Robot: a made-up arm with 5 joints. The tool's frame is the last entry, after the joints. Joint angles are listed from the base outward. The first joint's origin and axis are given. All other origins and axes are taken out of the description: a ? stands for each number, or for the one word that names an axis. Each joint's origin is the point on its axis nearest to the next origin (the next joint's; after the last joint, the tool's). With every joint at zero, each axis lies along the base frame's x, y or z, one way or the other. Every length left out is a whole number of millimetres.
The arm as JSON. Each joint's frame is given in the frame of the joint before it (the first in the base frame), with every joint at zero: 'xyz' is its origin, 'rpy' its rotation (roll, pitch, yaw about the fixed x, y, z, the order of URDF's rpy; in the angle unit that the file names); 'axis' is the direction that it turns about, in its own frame. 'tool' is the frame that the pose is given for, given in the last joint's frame.
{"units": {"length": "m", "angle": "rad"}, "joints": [
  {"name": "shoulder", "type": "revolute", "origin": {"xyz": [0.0, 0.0, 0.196], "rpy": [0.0, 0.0, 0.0]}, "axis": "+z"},
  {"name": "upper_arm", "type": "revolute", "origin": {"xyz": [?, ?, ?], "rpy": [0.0, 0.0, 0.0]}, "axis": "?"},
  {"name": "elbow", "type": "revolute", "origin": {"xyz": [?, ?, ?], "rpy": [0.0, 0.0, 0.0]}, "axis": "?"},
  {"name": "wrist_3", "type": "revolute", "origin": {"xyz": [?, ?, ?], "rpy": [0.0, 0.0, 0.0]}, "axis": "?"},
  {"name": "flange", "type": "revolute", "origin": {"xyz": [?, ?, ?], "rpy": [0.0, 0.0, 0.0]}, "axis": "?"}
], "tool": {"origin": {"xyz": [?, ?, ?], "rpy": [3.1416, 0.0, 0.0]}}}
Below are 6 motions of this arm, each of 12 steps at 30 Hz.
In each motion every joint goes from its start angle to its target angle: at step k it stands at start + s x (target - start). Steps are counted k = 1, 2, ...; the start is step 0. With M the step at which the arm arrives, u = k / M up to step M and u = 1 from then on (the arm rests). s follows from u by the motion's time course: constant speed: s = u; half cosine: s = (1 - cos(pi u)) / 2; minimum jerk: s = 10 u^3 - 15 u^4 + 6 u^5.
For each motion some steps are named. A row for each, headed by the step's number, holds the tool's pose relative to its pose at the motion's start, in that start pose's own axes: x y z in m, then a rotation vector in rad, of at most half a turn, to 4 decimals.
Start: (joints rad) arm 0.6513 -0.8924 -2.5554 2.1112 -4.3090
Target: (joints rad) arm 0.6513 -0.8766 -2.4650 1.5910 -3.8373
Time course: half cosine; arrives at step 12
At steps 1, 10, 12:
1: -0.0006 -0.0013 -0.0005 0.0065 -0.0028 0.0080
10: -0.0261 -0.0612 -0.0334 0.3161 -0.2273 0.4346
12: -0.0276 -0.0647 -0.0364 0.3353 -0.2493 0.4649

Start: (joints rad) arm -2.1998 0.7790 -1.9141 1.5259 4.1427
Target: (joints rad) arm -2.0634 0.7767 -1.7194 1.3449 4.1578
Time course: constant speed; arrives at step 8
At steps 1, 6, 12:
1: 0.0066 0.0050 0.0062 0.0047 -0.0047 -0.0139
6: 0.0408 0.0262 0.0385 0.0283 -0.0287 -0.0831
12: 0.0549 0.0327 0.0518 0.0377 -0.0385 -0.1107

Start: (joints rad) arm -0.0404 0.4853 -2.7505 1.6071 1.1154
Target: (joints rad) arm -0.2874 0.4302 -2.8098 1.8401 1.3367
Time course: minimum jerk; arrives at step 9
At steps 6, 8, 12:
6: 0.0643 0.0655 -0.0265 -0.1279 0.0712 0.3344
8: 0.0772 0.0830 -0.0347 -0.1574 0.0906 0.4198
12: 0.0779 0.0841 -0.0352 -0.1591 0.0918 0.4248

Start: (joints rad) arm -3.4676 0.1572 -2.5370 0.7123 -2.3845
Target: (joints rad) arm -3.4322 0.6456 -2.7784 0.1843 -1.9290
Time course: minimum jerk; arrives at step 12
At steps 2, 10, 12:
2: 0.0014 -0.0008 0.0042 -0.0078 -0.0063 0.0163
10: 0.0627 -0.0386 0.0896 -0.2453 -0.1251 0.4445
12: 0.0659 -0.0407 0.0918 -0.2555 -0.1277 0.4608

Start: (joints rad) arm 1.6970 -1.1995 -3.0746 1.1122 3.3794
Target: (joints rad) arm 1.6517 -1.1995 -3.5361 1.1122 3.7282
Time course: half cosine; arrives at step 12
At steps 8, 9, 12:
8: -0.0422 0.0314 -0.1363 -0.1311 -0.3212 0.2255
9: -0.0442 0.0349 -0.1561 -0.1567 -0.3626 0.2559
12: -0.0456 0.0395 -0.1844 -0.1960 -0.4198 0.2983

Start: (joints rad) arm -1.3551 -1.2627 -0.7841 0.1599 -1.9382
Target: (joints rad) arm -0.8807 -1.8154 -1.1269 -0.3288 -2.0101
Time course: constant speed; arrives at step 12
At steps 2, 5, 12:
2: -0.0159 0.0476 -0.0618 -0.2409 -0.0171 0.0212
5: -0.0535 0.0885 -0.1700 -0.5947 -0.0615 0.0848
12: -0.1853 0.0170 -0.4230 -1.3517 -0.2796 0.3746

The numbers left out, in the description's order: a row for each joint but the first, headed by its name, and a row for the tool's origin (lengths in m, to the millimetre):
upper_arm: xyz 0.0 0.0 0.0, axis +y
elbow: xyz 0.042 0.0 0.221, axis +y
wrist_3: xyz 0.057 0.0 -0.25, axis +y
flange: xyz 0.116 0.0 -0.148, axis -z
tool: xyz 0.0 0.0 0.0

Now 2 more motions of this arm.
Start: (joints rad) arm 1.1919 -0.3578 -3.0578 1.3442 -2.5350
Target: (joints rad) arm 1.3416 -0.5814 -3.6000 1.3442 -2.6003
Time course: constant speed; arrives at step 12
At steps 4, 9, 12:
4: -0.0305 0.0089 -0.1147 -0.1767 -0.1885 0.0078
9: -0.0451 -0.0139 -0.2609 -0.3824 -0.4350 0.0331
12: -0.0402 -0.0442 -0.3447 -0.4965 -0.5887 0.0566

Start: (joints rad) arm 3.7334 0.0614 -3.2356 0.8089 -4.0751
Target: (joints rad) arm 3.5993 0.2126 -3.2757 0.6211 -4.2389
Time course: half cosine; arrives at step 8
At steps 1, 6, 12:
1: 0.0008 0.0010 0.0012 0.0045 0.0011 -0.0099
6: 0.0223 0.0205 0.0251 0.0970 0.0303 -0.2240
12: 0.0270 0.0237 0.0288 0.1129 0.0364 -0.2628

